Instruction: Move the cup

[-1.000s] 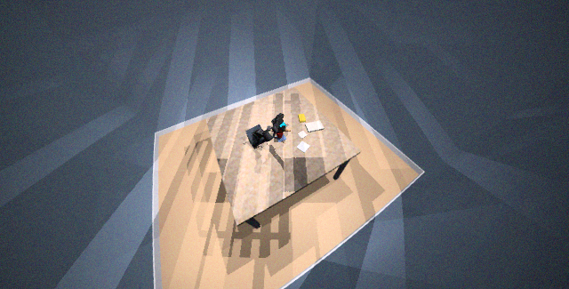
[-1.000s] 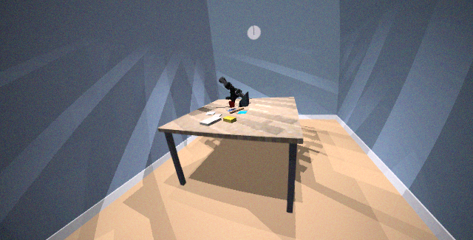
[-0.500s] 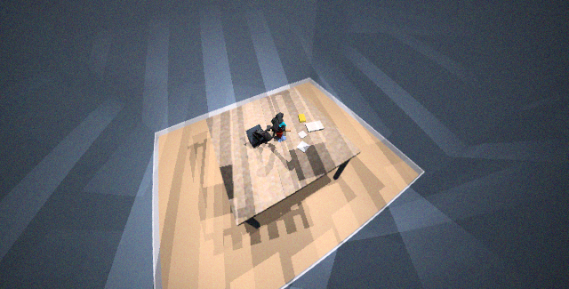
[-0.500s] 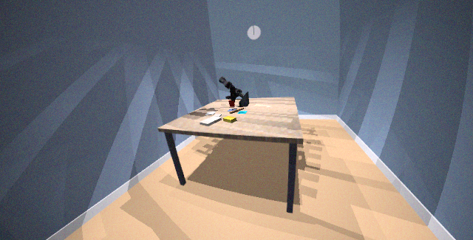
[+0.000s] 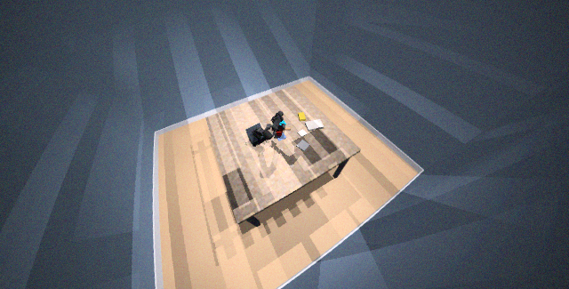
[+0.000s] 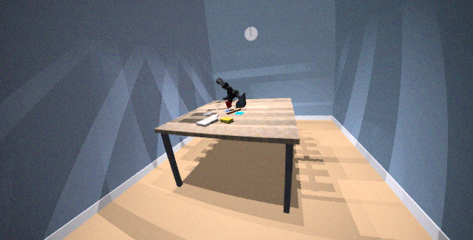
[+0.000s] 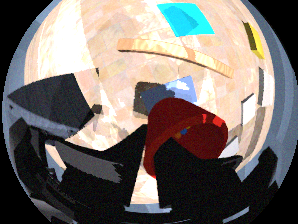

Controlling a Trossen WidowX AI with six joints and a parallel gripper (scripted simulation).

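The cyan pad lies 150 mm ahead of my gripper tip, 120 mm to the left of it and 90 mm below it. From my gripper tip the other things lie so: brown stick: 90 mm ahead, 80 mm below, 50 mm to the left; then blue pad: 90 mm below, 30 mm to the right, 30 mm ahead; then red cup: 20 mm to the right, 20 mm ahead.
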